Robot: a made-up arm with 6 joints. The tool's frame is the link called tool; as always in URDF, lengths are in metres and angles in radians. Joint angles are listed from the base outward. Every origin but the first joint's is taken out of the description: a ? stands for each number. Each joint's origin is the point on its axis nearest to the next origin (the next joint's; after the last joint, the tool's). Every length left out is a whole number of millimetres.
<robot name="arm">
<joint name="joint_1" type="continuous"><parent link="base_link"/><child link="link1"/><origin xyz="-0.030 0.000 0.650" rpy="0.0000 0.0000 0.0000"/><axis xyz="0 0 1"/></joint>
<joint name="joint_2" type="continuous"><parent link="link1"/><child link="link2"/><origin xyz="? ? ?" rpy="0.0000 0.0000 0.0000"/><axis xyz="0 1 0"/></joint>
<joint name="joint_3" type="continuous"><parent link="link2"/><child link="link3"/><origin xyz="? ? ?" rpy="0.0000 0.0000 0.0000"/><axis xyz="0 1 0"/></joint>
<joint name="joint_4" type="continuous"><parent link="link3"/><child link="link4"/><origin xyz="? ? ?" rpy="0.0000 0.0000 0.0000"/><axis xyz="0 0 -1"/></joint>
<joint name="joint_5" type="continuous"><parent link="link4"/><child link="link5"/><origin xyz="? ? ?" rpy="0.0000 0.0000 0.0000"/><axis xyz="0 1 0"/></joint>
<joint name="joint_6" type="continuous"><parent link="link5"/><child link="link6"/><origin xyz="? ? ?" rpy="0.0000 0.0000 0.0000"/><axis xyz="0 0 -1"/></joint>
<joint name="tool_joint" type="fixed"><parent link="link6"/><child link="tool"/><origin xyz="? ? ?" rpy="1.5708 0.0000 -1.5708"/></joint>
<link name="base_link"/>
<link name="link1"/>
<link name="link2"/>
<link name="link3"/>
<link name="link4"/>
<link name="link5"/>
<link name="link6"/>
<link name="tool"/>
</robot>
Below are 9 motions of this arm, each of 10 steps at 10 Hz.
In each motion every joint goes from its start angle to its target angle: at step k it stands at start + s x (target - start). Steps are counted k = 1, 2, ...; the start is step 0. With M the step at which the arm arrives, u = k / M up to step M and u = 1 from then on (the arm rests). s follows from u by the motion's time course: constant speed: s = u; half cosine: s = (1 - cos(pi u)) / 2; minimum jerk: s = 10 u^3 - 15 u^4 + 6 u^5.
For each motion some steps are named. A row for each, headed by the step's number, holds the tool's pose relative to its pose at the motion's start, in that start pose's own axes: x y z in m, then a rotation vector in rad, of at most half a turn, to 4 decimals.
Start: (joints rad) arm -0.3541 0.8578 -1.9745 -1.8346 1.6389 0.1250
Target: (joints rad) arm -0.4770 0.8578 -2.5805 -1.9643 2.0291 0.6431
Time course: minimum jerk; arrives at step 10
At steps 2, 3, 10:
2: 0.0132 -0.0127 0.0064 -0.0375 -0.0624 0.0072
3: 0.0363 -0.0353 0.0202 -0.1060 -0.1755 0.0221
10: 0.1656 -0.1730 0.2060 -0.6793 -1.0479 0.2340

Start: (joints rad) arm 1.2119 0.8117 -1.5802 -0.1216 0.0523 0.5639
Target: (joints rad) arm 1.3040 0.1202 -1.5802 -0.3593 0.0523 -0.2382
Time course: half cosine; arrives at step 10
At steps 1, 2, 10:
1: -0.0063 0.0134 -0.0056 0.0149 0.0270 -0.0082
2: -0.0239 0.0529 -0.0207 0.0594 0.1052 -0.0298
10: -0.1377 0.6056 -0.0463 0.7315 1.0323 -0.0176

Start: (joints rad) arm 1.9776 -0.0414 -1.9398 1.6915 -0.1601 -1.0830
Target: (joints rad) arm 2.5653 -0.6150 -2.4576 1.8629 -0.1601 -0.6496
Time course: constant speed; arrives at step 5
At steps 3, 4, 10:
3: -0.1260 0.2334 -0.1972 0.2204 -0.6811 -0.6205
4: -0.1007 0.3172 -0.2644 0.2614 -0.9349 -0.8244
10: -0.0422 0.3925 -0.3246 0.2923 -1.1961 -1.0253

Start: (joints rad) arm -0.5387 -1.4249 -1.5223 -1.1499 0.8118 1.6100
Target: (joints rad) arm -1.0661 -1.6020 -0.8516 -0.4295 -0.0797 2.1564
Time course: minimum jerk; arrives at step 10
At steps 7, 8, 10:
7: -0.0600 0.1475 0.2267 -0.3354 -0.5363 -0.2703
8: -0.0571 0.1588 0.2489 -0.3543 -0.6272 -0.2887
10: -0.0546 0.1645 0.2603 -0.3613 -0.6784 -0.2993

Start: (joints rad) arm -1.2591 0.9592 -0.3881 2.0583 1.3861 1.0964
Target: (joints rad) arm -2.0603 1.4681 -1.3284 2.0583 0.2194 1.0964
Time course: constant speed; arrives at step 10
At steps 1, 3, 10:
1: -0.0471 0.0216 0.0372 -0.0358 0.0015 -0.0852
3: -0.1444 0.0801 0.0985 -0.1091 -0.0187 -0.2642
10: -0.4659 0.3697 0.1112 -0.3283 -0.3652 -0.9177

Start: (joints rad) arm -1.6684 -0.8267 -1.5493 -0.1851 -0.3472 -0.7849
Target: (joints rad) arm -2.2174 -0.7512 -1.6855 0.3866 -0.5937 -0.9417
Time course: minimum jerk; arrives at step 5
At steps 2, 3, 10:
2: 0.0026 -0.0031 -0.0142 -0.0366 0.0447 0.1536
3: 0.0005 0.0001 -0.0295 -0.0655 0.1094 0.3422
10: -0.0068 0.0082 -0.0417 -0.0785 0.1751 0.5133

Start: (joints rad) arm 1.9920 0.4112 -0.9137 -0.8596 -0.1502 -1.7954
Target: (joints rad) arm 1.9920 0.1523 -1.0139 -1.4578 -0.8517 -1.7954
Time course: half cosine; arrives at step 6
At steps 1, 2, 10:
1: 0.0113 0.0174 -0.0009 -0.0249 0.0427 0.0582
2: 0.0384 0.0670 -0.0086 -0.0851 0.1626 0.2148
10: 0.0740 0.2727 -0.0999 -0.1913 0.6991 0.7969

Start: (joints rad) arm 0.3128 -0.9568 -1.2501 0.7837 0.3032 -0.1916
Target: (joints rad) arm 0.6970 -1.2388 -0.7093 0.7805 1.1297 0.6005
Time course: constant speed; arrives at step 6
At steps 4, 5, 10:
4: 0.0524 0.0134 0.2035 -0.8441 -0.5909 -0.0438
5: 0.0633 0.0368 0.2592 -1.0671 -0.7011 0.0063
10: 0.0749 0.0681 0.3131 -1.2910 -0.7883 0.0835

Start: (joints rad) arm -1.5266 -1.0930 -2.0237 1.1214 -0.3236 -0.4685
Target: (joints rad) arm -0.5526 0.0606 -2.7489 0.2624 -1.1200 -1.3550
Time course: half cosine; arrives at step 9
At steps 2, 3, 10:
2: 0.0717 -0.0525 0.0315 0.0342 0.1061 0.0695
3: 0.1451 -0.0981 0.0869 0.0597 0.2283 0.1406
10: 0.2192 -0.0430 0.5622 0.1270 0.8401 0.3720

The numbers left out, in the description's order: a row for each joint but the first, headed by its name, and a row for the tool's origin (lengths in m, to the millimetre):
joint_2: 0.030 0.010 0.000
joint_3: 0.090 0.000 0.520
joint_4: 0.080 0.000 -0.250
joint_5: 0.030 0.000 0.000
joint_6: 0.120 0.000 -0.150
tool: 0.020 0.000 0.000

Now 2 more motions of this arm.
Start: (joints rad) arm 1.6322 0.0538 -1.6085 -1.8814 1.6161 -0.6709
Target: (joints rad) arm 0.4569 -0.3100 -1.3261 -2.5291 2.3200 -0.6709
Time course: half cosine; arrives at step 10
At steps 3, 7, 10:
3: -0.0657 -0.1283 0.0791 -0.3813 0.0581 -0.1249
7: -0.2384 -0.2138 0.3937 -1.4688 0.2907 -0.3438
10: -0.2652 -0.1588 0.4817 -1.8415 0.3991 -0.3478

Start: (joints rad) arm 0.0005 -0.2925 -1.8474 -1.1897 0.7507 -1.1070
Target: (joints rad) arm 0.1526 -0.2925 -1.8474 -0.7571 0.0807 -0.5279
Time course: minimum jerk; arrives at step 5
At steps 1, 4, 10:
1: 0.0075 0.0074 -0.0034 0.0406 -0.0538 0.0303
4: 0.0976 0.1383 0.0243 0.7062 -0.9372 0.3625
10: 0.1008 0.1462 0.0310 0.7524 -0.9973 0.3765

